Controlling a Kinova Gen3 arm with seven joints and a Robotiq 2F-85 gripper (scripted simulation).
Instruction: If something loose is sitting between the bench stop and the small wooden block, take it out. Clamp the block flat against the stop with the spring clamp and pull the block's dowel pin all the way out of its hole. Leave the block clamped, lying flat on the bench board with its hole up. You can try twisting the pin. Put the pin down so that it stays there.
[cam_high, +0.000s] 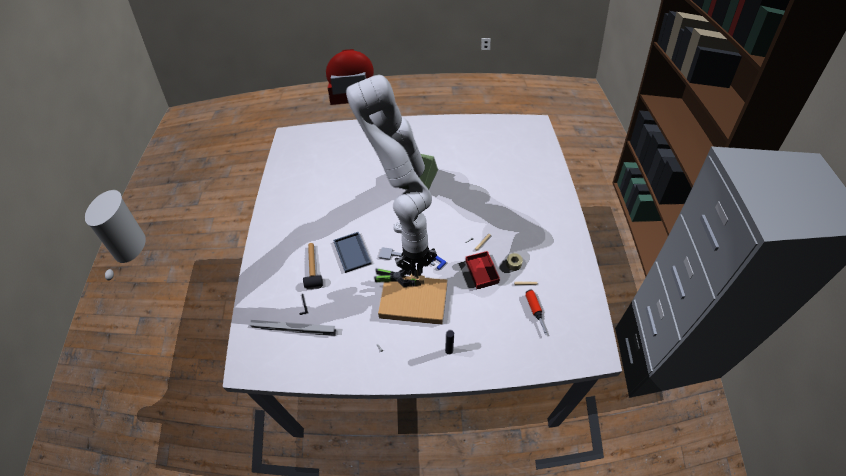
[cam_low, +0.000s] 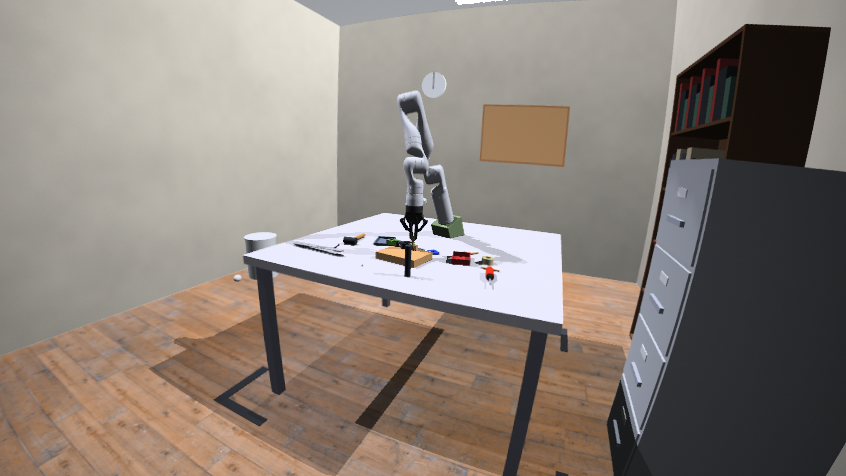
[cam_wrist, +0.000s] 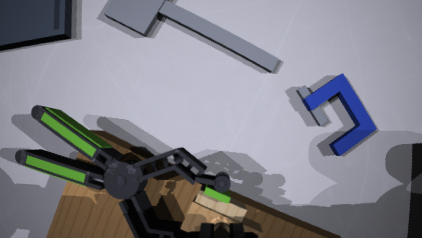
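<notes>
The round dowel pin lies 20 mm below my hand. From my hand the other things lie so: grey t-shaped tool: 130 mm behind, 70 mm to the right, 90 mm below; wooden bench board: 50 mm ahead, 20 mm to the right, 70 mm below; wooden block: 50 mm below.
</notes>
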